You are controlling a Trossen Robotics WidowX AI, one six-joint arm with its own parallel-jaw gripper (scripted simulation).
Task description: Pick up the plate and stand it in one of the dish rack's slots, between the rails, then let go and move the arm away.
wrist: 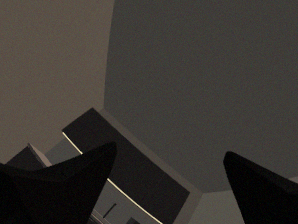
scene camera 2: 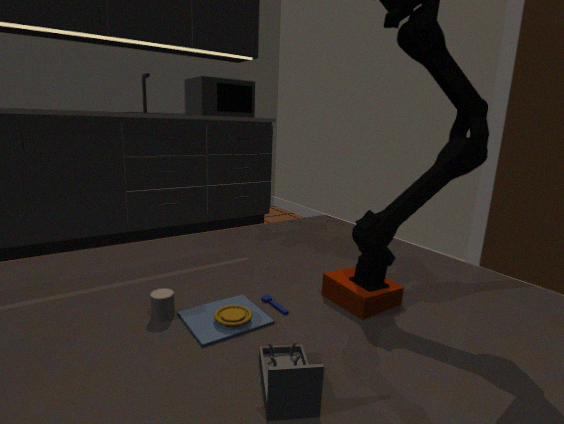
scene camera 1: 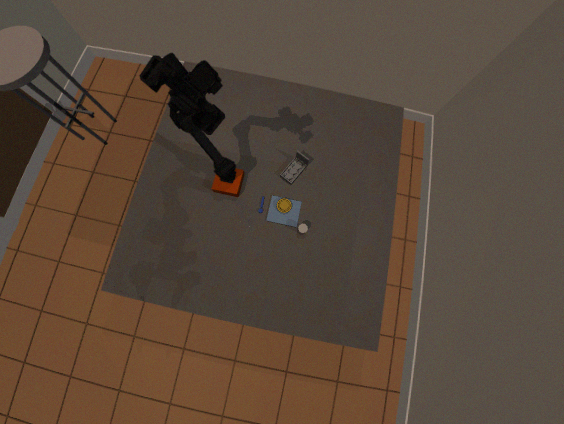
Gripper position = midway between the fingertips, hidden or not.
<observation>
My gripper [scene camera 1: 175,99] is open, holding nothing.
My gripper is seen too in the wrist view [wrist: 171,153].
</observation>
